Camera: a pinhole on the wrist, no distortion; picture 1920 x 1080 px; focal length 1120.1 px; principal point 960.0 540.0 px. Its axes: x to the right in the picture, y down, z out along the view. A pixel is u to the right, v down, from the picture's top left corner.
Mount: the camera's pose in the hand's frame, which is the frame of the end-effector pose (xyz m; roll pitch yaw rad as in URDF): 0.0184 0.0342 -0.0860 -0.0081 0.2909 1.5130
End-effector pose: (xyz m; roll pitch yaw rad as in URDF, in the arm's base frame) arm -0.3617 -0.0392 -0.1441 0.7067 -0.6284 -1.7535
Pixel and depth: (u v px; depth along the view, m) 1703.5 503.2 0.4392
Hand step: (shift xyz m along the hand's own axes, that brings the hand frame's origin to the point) 0.0527 0.4382 0.2512
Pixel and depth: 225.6 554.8 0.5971
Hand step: -0.0061 -0.1685 0.5982
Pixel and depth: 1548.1 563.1 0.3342
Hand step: 0.0241 0.2982 0.1838
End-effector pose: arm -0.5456 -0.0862 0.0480 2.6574 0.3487 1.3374
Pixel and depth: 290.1 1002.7 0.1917
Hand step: -0.0654 -0.0161 0.1299
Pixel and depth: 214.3 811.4 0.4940
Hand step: -0.1151 -0.1320 0.4806
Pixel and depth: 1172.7 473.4 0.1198
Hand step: 0.0278 0.0899 0.0223
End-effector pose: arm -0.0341 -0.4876 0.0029 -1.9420 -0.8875 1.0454
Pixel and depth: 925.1 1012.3 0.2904
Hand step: -0.1019 0.1156 0.1938
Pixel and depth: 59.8 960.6 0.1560
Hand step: -0.0457 -0.0377 0.0989
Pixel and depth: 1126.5 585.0 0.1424
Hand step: 0.0151 0.0956 0.0443
